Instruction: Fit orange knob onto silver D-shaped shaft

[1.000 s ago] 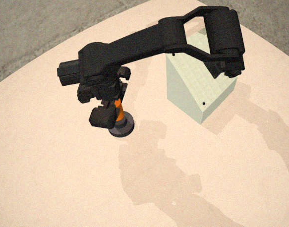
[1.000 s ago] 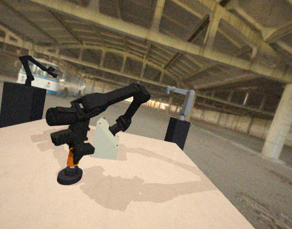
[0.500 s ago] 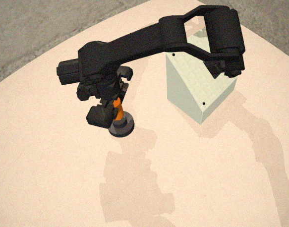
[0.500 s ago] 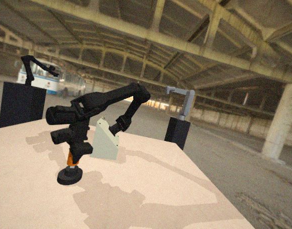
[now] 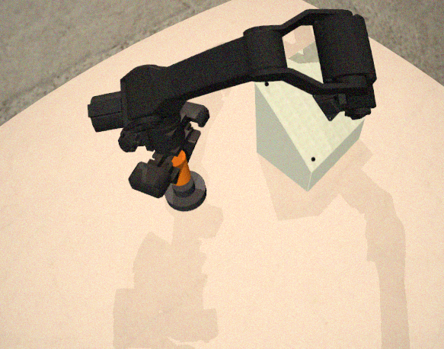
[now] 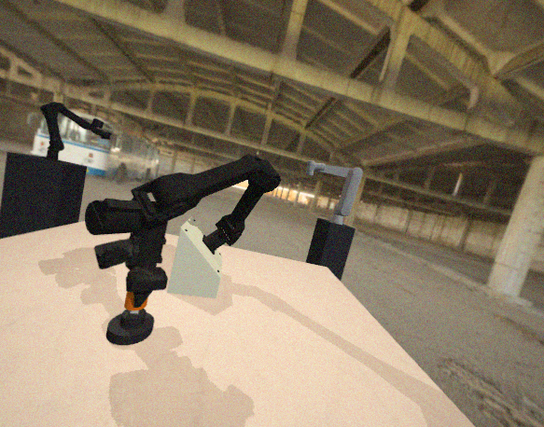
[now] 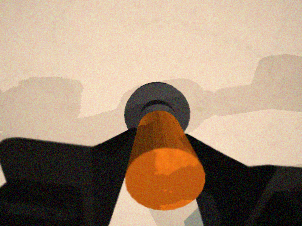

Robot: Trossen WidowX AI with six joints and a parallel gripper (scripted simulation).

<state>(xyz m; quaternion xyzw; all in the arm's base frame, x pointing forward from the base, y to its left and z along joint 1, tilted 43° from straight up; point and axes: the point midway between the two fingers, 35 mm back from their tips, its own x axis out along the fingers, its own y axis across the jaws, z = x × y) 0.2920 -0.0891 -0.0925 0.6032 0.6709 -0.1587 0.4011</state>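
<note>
My gripper tip is now 4 cm above the dark round pedestal. Also, from my gripper tip: orange knob (3 cm above).
</note>
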